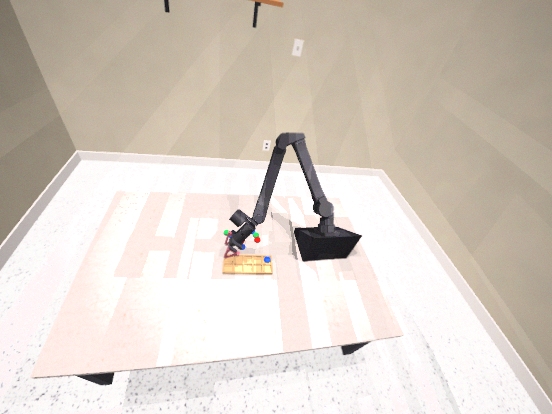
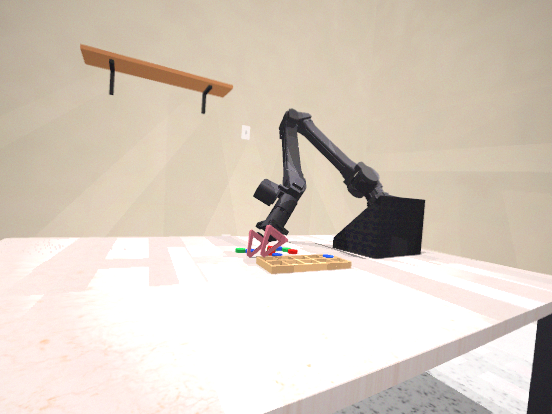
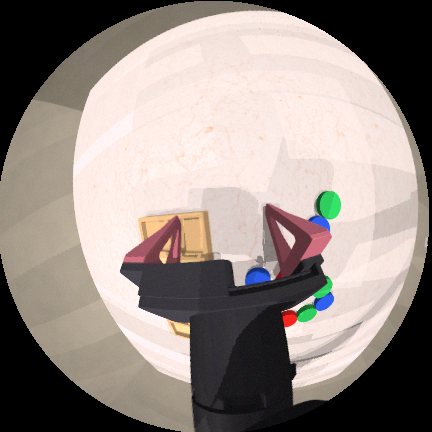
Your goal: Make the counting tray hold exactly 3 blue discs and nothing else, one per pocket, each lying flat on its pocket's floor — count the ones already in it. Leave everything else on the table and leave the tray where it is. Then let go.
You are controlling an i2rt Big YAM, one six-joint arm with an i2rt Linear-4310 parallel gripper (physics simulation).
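Observation:
The wooden counting tray (image 1: 247, 273) (image 2: 310, 268) (image 3: 195, 214) has two rows of pockets. A blue disc (image 1: 267, 259) (image 2: 328, 256) is in its back-row pocket at the arm-base end; its seating on the floor is unclear. My gripper (image 1: 226, 250) (image 2: 256, 255) (image 3: 222, 213) is open and empty, low at the tray's other end, one finger over the tray and one beyond its back edge. A loose blue disc (image 1: 243, 247) (image 2: 276, 254) (image 3: 257, 276) lies behind the tray. Another blue disc (image 3: 319, 223) is partly behind a finger; a third blue disc (image 3: 324, 301) lies farther back. The gripper hides part of the tray.
A green disc (image 1: 226, 232) (image 2: 240, 250) (image 3: 329, 205) lies beyond the outer finger. Two more green discs (image 3: 322, 286) (image 3: 306, 313) and a red disc (image 1: 257, 240) (image 2: 292, 251) (image 3: 289, 318) lie behind the tray. Another red disc (image 3: 279, 275) is mostly hidden by a finger.

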